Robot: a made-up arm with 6 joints. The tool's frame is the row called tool.
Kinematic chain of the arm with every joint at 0, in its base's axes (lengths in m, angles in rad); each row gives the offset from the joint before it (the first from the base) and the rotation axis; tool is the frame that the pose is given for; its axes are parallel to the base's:
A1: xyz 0 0 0.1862 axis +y
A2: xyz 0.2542 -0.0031 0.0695 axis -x
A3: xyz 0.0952 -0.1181 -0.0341 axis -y
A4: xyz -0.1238 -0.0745 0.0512 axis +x
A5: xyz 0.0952 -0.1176 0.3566 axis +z
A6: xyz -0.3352 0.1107 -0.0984 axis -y
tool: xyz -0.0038 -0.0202 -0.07
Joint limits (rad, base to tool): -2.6..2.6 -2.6..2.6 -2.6..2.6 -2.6..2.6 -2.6..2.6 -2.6..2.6
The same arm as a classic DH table. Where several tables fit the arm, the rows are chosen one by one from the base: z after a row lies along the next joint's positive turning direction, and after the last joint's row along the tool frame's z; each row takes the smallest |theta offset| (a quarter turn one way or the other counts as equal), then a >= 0, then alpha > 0; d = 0 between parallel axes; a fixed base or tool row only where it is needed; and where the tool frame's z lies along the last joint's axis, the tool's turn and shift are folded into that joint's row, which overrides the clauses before.
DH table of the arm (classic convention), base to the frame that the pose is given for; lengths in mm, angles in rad. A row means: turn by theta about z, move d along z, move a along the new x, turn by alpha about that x. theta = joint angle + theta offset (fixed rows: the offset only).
base (fixed): a 0.0, alpha -1.5708, d 186.2, theta_offset 0.0000
A1: a 69.5, alpha 1.5708, d -3.1, theta_offset -1.5708
A2: a -34.1, alpha 1.5708, d -349.4, theta_offset 0.0000
A3: a 51.2, alpha 1.5708, d 192.6, theta_offset 0.0000
A4: a 117.6, alpha 1.5708, d -28.6, theta_offset 1.5708
A5: a 335.2, alpha -1.5708, d 258.2, theta_offset -1.5708
A6: a 3.8, alpha 1.5708, d -90.5, theta_offset 0.0000
tool (fixed): a 0.0, alpha 0.0000, d -70.0, theta_offset 3.1416
Joint limits (rad, base to tool): -2.6000..2.6000 -2.6000..2.6000 -2.6000..2.6000 -2.6000..2.6000 -2.6000..2.6000 -2.6000..2.6000

